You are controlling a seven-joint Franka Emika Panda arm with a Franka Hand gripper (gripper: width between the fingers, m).
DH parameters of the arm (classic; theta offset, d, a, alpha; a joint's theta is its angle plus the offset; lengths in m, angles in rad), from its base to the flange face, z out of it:
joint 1: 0 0.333 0 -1.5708
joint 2: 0 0 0 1.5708
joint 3: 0 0.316 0.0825 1.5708
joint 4: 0 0 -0.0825 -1.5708
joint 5: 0 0.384 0 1.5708
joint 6: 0 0 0.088 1.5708
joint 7: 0 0.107 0 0
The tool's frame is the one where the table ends.
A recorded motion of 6 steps. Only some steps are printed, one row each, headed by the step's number.
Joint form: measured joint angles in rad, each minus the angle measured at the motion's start. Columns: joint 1, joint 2, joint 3, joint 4, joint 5, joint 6, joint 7.
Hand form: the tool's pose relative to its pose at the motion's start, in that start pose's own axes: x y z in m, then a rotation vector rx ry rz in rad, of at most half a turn. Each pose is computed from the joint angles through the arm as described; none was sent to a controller.
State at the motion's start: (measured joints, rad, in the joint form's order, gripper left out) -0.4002 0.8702 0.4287 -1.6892 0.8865 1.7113 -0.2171
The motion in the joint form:
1: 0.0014 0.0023 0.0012 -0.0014 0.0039 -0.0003 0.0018
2: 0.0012 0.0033 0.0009 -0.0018 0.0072 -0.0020 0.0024
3: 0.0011 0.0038 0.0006 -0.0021 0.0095 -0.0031 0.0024
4: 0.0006 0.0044 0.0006 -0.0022 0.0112 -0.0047 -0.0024
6: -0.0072 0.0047 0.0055 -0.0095 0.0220 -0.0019 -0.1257
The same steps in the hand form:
1: 0.0003 0.0005 0.0023 0.0042 -0.0036 0.0040
2: 0.0003 0.0010 0.0026 0.0083 -0.0049 0.0064
3: 0.0003 0.0012 0.0027 0.0110 -0.0057 0.0075
4: 0.0003 0.0014 0.0027 0.0136 -0.0068 0.0035
6: -0.0004 0.0028 0.0024 0.0293 -0.0024 -0.1139

